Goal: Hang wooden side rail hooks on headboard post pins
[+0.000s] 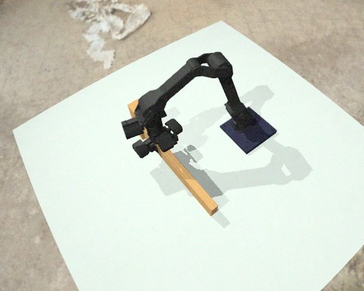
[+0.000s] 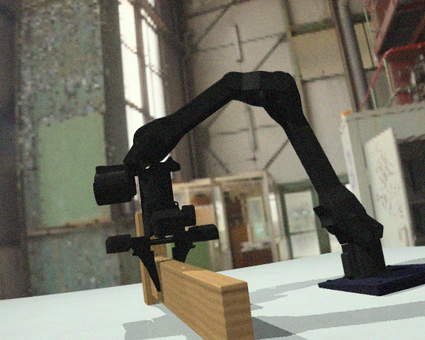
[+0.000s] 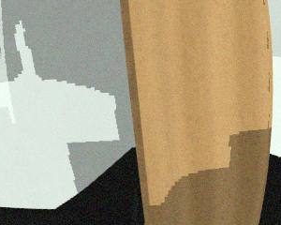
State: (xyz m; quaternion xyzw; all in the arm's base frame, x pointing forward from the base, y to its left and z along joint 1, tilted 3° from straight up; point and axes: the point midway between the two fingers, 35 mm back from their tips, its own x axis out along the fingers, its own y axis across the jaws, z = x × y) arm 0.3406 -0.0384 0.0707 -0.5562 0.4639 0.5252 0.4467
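Right now the wooden headboard post is 2 cm ahead of my gripper tip, 13 cm to the right of it and 4 cm above it.
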